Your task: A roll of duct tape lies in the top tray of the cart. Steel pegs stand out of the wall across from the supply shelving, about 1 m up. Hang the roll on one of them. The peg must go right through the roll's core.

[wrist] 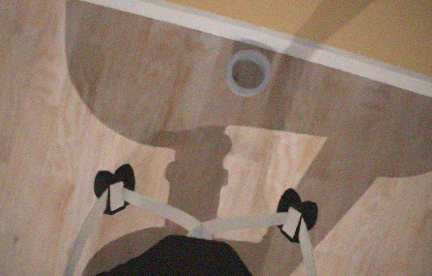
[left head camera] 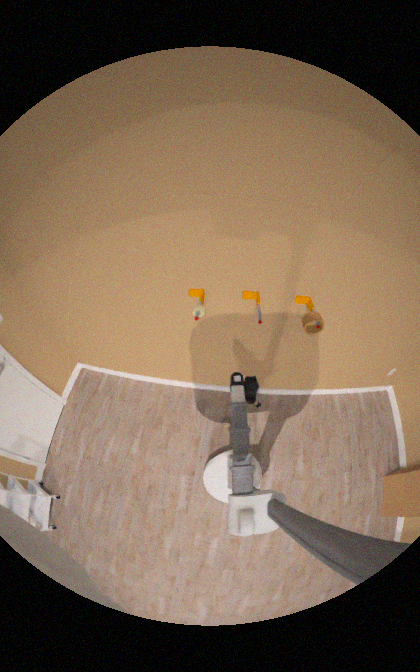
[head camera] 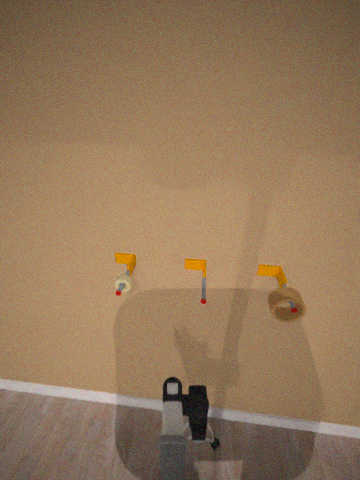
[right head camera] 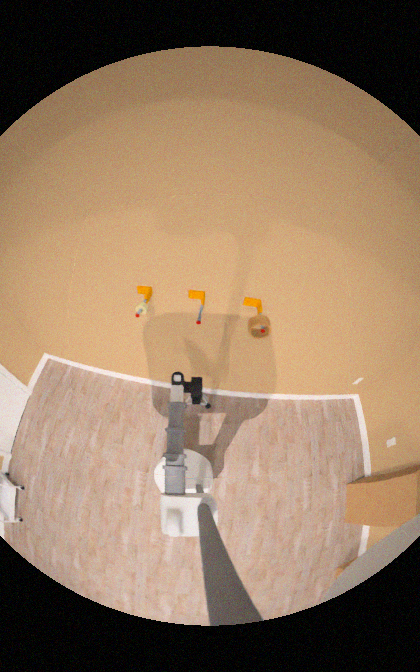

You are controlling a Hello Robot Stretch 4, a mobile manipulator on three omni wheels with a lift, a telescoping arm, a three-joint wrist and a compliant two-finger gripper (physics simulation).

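Places are measured from the robot's base along level axes (x ahead, y left, z up), in millimetres.
Pixels of known places: gripper, fingertip midpoint: [wrist: 206, 193] [head camera: 194, 445].
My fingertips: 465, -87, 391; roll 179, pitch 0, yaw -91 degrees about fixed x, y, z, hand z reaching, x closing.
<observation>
For each thing: its top centre in the pictures, then the offset to it from my fingertips, as dx, dy, dz. "*": a spot on its surface instead.
- duct tape roll, surface spot: [wrist: 247, 92] * +149, -58, -370
- middle peg, surface spot: [head camera: 204, 287] * +168, -7, +648
- small pale roll, top centre: [head camera: 123, 277] +201, +242, +661
- wide brown roll, top centre: [head camera: 290, 293] +135, -254, +658
A grey ring, the duct tape roll [wrist: 247, 92], lies flat on the floor beside the baseboard in the wrist view, beyond my fingertips. It cannot be made out in the head views. My gripper [wrist: 206, 193] [head camera: 201, 434] [right head camera: 199, 401] is open, its fingers wide apart with bare floor seen between them; the roll is not between them. Three red-tipped steel pegs stand out of the wall above. The middle peg [head camera: 204, 287] [left head camera: 259, 314] [right head camera: 200, 314] is bare. The left one carries a small pale roll [head camera: 128, 280], the right one a wide brown roll [head camera: 280, 295] [left head camera: 310, 318] [right head camera: 255, 320].
A white baseboard [head camera: 65, 391] [wrist: 200, 26] runs along the wall foot. A white wheeled cart [left head camera: 42, 507] [right head camera: 7, 500] stands far left, near a white panel [left head camera: 25, 420]. A tan box-like block [left head camera: 400, 492] [right head camera: 380, 500] is at the right. My round base [left head camera: 217, 475] stands behind the gripper.
</observation>
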